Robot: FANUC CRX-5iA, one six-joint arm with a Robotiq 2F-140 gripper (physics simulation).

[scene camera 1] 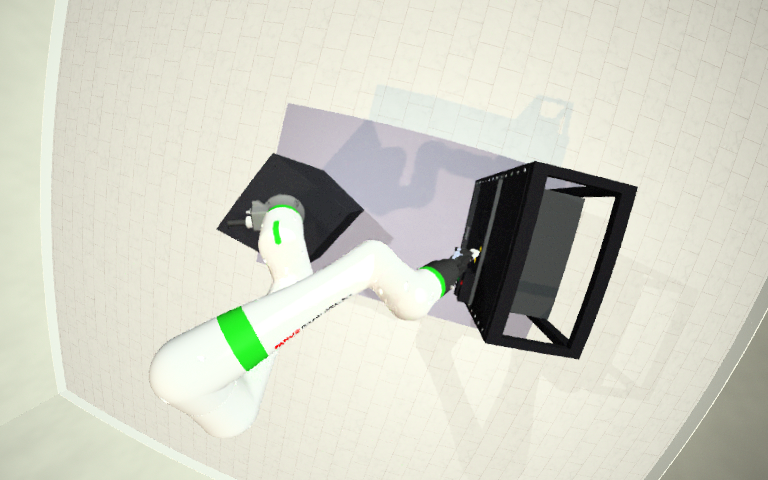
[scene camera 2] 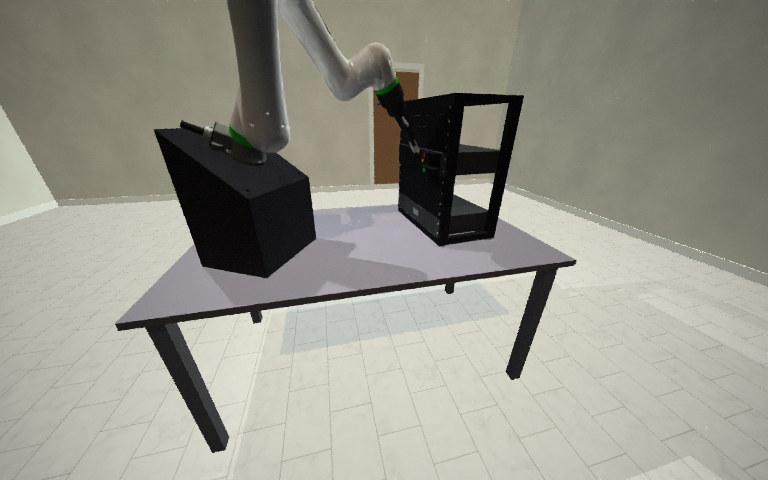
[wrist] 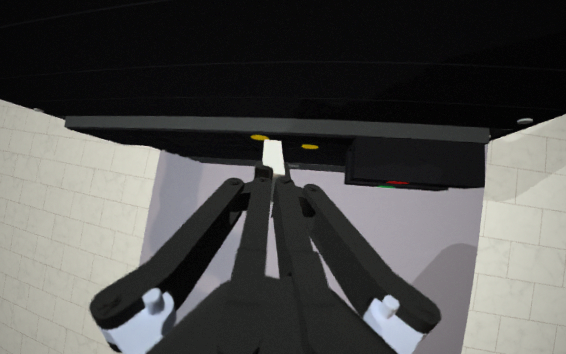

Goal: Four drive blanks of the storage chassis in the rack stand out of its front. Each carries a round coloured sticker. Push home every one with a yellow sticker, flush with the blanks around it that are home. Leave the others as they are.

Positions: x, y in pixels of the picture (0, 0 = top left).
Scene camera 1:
black rack: 524, 232
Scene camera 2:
black rack: 426, 179
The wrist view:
my gripper: 271, 153
black rack: 398, 101
